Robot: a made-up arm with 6 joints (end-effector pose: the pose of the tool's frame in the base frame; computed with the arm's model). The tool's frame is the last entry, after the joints.
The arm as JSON. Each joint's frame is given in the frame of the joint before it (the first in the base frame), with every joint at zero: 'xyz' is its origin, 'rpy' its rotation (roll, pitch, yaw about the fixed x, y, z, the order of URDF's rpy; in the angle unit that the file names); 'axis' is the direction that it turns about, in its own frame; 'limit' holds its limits. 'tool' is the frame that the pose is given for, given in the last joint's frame.
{
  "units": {
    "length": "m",
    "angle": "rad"
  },
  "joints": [
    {
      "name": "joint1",
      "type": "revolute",
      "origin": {
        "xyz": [
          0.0,
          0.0,
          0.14
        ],
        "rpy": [
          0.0,
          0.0,
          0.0
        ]
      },
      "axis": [
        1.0,
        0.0,
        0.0
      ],
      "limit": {
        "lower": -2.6,
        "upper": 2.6
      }
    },
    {
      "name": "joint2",
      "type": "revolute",
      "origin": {
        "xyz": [
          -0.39,
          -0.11,
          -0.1
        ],
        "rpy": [
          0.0,
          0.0,
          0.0
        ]
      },
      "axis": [
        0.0,
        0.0,
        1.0
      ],
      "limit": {
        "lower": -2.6,
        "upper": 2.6
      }
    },
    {
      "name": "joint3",
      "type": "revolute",
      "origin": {
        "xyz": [
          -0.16,
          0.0,
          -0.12
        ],
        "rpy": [
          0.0,
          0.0,
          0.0
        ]
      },
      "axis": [
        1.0,
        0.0,
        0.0
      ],
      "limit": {
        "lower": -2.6,
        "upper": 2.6
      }
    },
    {
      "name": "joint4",
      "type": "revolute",
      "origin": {
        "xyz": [
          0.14,
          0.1,
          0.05
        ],
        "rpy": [
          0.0,
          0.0,
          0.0
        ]
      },
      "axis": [
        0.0,
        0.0,
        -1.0
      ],
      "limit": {
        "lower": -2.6,
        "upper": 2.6
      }
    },
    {
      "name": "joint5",
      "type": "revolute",
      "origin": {
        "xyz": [
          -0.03,
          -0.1,
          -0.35
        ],
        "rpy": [
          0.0,
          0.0,
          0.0
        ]
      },
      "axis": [
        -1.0,
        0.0,
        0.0
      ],
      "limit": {
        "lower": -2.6,
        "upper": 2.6
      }
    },
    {
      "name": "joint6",
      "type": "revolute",
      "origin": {
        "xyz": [
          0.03,
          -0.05,
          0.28
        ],
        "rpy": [
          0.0,
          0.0,
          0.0
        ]
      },
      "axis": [
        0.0,
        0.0,
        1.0
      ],
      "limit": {
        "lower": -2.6,
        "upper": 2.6
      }
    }
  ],
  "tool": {
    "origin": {
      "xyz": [
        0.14,
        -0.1,
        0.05
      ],
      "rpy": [
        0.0,
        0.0,
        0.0
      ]
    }
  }
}
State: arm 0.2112 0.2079 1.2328 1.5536 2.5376 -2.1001
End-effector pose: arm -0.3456 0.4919 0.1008 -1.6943 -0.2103 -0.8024
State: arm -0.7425 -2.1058 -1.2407 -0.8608 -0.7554 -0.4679
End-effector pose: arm -0.7923 -0.3379 0.2544 -0.1683 0.2145 -2.1426
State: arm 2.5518 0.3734 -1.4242 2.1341 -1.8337 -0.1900
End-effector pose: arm -0.5720 0.8912 0.1427 -1.5308 0.9177 2.1114
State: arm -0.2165 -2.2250 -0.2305 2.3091 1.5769 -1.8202
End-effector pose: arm -0.5289 -0.3767 -0.1528 0.2475 -1.3630 -0.0420
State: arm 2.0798 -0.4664 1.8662 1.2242 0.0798 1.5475
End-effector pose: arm -0.3755 0.2612 0.1217 -2.3470 0.3472 0.6596
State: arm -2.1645 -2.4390 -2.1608 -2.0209 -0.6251 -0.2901
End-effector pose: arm -0.8600 -0.3447 0.4587 0.1460 0.0820 -1.8528
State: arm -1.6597 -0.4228 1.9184 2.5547 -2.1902 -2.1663
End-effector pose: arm -0.2776 0.3689 -0.1668 -2.1764 0.0481 0.4220
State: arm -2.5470 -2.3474 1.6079 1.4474 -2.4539 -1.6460
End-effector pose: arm 0.2239 0.3536 0.3871 1.4002 0.9795 1.5901
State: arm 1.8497 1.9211 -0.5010 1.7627 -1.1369 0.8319
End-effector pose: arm -0.1672 0.5034 -0.2438 2.4443 -1.9335 -0.0220
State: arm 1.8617 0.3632 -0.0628 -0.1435 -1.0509 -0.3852
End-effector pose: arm -0.1225 0.6010 -0.1172 2.7073 0.2348 0.5574
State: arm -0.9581 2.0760 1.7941 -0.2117 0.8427 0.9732
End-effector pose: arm -0.4610 0.0454 0.2066 1.0672 1.5019 1.9811
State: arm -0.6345 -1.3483 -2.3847 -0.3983 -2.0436 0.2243
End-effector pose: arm -0.5957 -0.1692 0.6214 -0.5327 0.0580 -1.4532
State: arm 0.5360 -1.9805 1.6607 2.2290 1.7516 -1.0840
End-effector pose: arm -0.3372 -0.1767 -0.2564 1.2008 2.7543 -0.6300
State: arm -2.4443 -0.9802 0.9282 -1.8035 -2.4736 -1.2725
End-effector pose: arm 0.1788 -0.4586 0.5010 -0.5965 1.1569 -1.1005
